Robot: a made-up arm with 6 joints. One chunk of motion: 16 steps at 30 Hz.
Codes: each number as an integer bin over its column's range. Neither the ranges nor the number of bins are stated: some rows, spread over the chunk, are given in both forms.
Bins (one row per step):
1: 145 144 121 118 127 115
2: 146 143 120 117 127 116
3: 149 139 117 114 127 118
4: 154 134 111 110 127 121
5: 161 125 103 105 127 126
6: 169 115 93 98 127 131
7: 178 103 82 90 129 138
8: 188 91 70 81 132 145
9: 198 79 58 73 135 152
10: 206 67 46 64 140 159
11: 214 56 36 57 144 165
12: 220 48 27 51 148 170
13: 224 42 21 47 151 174
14: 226 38 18 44 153 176
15: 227 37 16 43 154 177
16: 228 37 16 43 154 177
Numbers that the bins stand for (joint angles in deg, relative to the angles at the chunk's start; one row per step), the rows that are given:
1: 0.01 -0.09 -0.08 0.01 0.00 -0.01
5: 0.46 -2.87 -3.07 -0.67 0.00 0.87
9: 1.52 -9.61 -10.54 -2.34 0.13 2.93
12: 2.15 -14.14 -15.69 -3.49 0.35 4.37
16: 2.38 -15.75 -17.52 -3.91 0.45 4.92
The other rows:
2: 0.03 -0.24 -0.24 -0.04 0.00 0.07
3: 0.12 -0.82 -0.74 -0.20 0.00 0.23
4: 0.26 -1.55 -1.74 -0.41 0.00 0.47
6: 0.69 -4.33 -4.73 -1.04 0.00 1.26
7: 0.95 -6.09 -6.56 -1.46 0.03 1.82
8: 1.23 -7.85 -8.55 -1.93 0.08 2.38
10: 1.75 -11.36 -12.54 -2.81 0.22 3.49
11: 1.98 -12.97 -14.20 -3.18 0.28 3.97
13: 2.26 -15.02 -16.69 -3.70 0.40 4.68
14: 2.32 -15.61 -17.19 -3.86 0.44 4.84
15: 2.35 -15.75 -17.52 -3.91 0.45 4.92

